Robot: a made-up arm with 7 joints. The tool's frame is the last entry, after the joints.
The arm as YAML. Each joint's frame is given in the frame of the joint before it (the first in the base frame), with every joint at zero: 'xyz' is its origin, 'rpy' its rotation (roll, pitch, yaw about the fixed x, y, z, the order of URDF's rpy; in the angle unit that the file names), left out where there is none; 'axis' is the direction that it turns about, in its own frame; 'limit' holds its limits. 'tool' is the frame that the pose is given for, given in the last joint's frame.
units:
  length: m
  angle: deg
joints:
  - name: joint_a
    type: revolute
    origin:
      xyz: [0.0, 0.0, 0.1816]
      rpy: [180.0, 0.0, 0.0]
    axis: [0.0, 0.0, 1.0]
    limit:
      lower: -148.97
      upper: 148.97
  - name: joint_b
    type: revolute
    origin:
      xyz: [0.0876, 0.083, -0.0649]
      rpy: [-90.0, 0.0, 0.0]
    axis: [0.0, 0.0, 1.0]
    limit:
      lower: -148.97
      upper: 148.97
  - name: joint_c
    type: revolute
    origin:
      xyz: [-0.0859, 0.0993, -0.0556]
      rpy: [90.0, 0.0, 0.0]
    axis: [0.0, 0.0, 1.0]
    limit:
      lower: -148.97
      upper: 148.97
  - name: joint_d
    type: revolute
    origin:
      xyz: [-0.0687, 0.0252, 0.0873]
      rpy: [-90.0, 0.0, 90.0]
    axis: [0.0, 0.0, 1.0]
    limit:
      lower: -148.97
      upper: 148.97
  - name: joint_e
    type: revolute
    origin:
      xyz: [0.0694, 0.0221, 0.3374]
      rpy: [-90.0, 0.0, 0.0]
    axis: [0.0, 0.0, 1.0]
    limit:
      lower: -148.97
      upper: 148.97
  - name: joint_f
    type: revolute
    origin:
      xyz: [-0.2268, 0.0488, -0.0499]
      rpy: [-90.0, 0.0, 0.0]
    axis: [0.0, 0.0, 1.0]
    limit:
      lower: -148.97
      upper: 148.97
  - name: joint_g
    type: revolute
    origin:
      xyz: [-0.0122, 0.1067, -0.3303]
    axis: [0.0, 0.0, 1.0]
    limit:
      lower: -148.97
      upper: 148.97
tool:
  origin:
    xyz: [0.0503, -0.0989, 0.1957]
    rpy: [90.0, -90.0, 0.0]
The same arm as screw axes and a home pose.
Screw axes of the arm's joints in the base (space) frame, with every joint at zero. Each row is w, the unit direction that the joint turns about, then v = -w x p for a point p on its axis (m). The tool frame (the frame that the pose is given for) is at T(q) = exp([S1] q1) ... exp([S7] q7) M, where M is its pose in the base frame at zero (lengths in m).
S1 = (0, 0, -1, 0, 0, 0)
S2 = (0, -1, 0, 0.2465, 0, -0.0876)
S3 = (0, 0, -1, 0.0274, 0.0017, 0)
S4 = (-1, 0, 0, 0, -0.2585, -0.0526)
S5 = (0, 0, 1, -0.122, 0.4044, 0)
S6 = (1, 0, 0, 0, 0.2307, -0.1048)
S7 = (1, 0, 0, 0, 0.124, -0.117)
M: xyz -0.4902 0.0667 0.2229 (m) quaternion w x y z 1 0 0 0
Joint limits (deg, base to tool): -148.97..148.97 -148.97..148.97 -148.97..148.97 -148.97..148.97 -148.97..148.97 -148.97..148.97 -148.97..148.97

